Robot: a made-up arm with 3 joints. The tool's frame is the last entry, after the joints.
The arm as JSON. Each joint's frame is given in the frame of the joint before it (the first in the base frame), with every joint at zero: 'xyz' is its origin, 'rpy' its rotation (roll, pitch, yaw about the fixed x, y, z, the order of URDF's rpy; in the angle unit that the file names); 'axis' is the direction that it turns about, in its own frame. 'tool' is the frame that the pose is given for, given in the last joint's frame.
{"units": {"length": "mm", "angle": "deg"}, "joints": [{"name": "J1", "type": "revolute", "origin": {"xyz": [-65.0, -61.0, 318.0], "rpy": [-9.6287, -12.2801, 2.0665]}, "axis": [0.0, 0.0, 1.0]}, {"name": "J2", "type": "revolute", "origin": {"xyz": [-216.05, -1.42, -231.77], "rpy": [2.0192, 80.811, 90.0]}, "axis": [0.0, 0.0, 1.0]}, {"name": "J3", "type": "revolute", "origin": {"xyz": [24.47, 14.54, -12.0], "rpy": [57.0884, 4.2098, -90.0]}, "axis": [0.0, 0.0, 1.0]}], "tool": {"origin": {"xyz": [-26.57, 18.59, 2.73], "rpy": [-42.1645, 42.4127, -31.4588]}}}
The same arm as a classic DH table. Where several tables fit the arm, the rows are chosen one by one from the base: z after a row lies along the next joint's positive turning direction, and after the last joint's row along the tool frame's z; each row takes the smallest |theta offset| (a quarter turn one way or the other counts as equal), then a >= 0, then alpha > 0; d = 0 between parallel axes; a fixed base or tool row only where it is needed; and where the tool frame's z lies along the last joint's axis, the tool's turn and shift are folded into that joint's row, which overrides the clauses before.
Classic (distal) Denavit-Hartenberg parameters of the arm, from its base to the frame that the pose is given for. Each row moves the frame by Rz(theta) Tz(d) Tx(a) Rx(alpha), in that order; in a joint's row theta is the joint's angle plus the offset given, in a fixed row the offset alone. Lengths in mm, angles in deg.
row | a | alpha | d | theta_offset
base (fixed) | -87.7 | -15.56 | 260.7 | 53.49
J1 | -215.9 | -80.82 | -170.8 | -54.51
J2 | -13.4 | 57.19 | -5 | 3.05
J3 | -27.1 | -56.82 | -15.6 | -73.15
tool (fixed) | 0 | 0 | -21.2 | 53.69

